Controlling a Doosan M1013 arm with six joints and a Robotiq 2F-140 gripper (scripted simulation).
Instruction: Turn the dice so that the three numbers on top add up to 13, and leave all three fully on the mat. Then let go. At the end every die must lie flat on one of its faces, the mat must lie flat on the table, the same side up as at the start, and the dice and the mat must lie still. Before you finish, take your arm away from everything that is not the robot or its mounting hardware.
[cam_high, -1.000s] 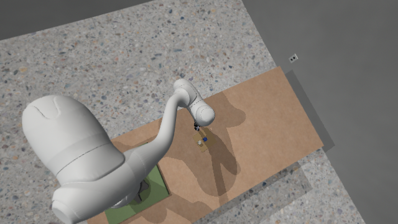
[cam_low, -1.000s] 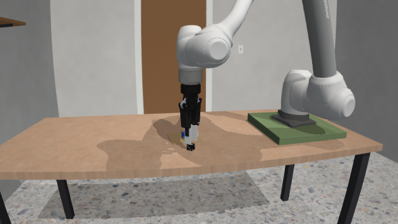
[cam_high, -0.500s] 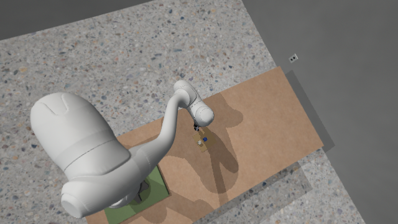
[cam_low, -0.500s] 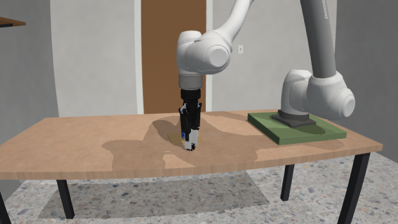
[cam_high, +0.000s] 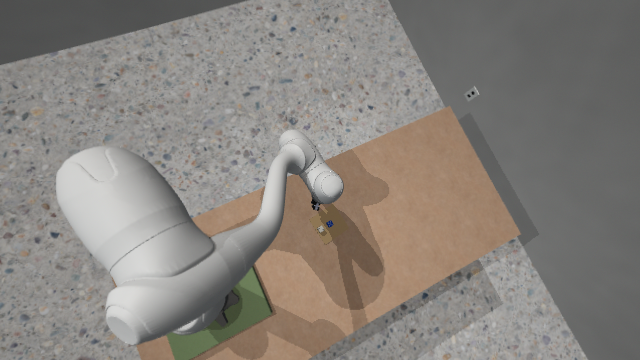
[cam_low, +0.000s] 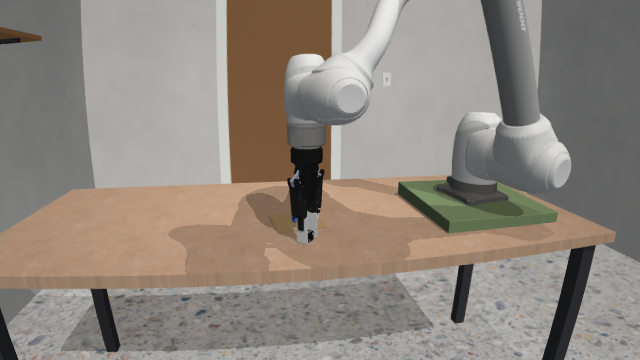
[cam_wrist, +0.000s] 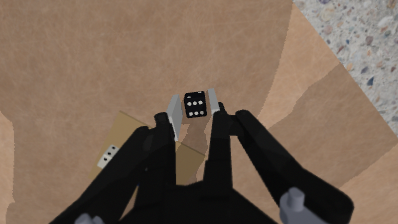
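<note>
Now: hand 2 cm above the black die. From my hand the other things lie so: white die 6 cm behind, 13 cm to the right, 2 cm below; then blue die 1 cm behind, 14 cm to the right, 2 cm below; then tan mat 1 cm behind, 14 cm to the right, 3 cm below.
</note>
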